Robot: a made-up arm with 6 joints. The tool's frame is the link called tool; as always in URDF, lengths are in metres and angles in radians.
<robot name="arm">
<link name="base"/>
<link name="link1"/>
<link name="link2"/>
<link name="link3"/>
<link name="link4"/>
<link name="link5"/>
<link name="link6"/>
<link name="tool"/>
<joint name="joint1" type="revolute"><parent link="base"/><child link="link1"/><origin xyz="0.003 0.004 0.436" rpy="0 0 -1.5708"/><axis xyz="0 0 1"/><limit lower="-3.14" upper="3.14"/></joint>
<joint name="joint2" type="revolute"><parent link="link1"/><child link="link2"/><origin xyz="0.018 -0.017 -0.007" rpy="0 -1.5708 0"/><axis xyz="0 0 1"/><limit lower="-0.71" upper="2.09"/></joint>
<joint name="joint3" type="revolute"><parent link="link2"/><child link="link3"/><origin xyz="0.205 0.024 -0.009" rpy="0 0 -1.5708"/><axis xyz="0 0 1"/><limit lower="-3.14" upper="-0.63"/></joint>
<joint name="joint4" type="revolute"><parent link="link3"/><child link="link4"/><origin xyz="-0.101 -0.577 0" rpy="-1.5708 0 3.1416"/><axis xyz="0 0 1"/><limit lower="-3.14" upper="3.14"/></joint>
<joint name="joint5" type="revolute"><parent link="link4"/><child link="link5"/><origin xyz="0.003 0.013 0.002" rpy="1.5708 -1.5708 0"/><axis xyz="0 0 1"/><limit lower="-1.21" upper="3.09"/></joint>
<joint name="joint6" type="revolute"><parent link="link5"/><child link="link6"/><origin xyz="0.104 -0.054 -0.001" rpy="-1.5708 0 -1.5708"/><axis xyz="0 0 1"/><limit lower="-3.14" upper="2.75"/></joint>
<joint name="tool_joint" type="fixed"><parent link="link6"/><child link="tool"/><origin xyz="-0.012 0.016 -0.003" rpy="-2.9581 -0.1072 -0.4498"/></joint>
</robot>
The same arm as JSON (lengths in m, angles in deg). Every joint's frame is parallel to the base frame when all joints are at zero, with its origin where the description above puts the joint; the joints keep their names.
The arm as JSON. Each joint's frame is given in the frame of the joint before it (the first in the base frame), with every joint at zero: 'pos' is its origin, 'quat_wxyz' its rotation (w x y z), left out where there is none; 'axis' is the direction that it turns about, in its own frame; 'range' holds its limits. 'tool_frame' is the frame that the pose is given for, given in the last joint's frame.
{"length_unit": "m", "angle_unit": "deg", "joints": [{"joint": "joint1", "pos": [0.003, 0.004, 0.436], "axis": "+z", "range": [-179.91, 179.91]}, {"joint": "joint2", "pos": [-0.017, -0.018, -0.007], "axis": "+y", "range": [-40.68, 119.75]}, {"joint": "joint3", "pos": [0.024, -0.009, 0.205], "axis": "+y", "range": [-179.91, -36.1]}, {"joint": "joint4", "pos": [0.101, 0.0, -0.577], "axis": "-z", "range": [-179.91, 179.91]}, {"joint": "joint5", "pos": [0.003, -0.013, -0.002], "axis": "+y", "range": [-69.33, 177.04]}, {"joint": "joint6", "pos": [0.054, -0.001, -0.104], "axis": "-z", "range": [-179.91, 157.56]}], "tool_frame": {"pos": [-0.012, -0.016, 0.003], "quat_wxyz": [0.970418, 0.07728, 0.07241, 0.216963]}}
